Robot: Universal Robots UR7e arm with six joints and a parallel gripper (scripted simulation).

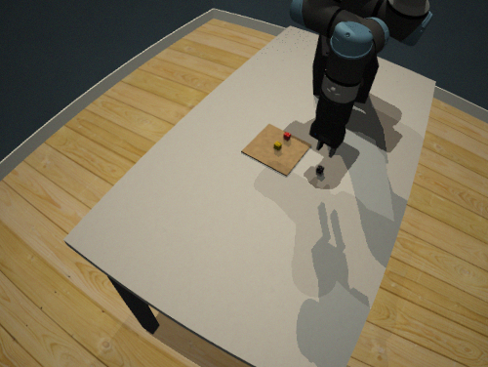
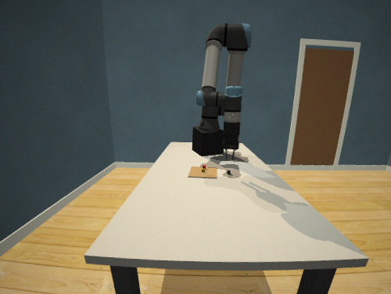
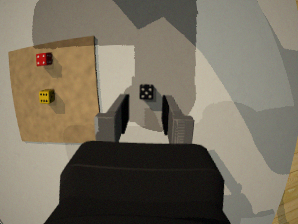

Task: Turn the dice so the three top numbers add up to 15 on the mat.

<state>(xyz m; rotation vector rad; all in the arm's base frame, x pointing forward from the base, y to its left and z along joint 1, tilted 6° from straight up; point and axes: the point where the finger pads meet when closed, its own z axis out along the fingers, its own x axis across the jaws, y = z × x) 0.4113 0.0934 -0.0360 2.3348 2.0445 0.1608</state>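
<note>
The black die lies 9 cm below my hand. The rest, counted from my hand: yellow die (13 cm to the right, 8 cm below, 1 cm behind); then red die (13 cm to the right, 8 cm below, 6 cm behind); then brown mat (13 cm to the right, 9 cm below, 1 cm behind).
</note>
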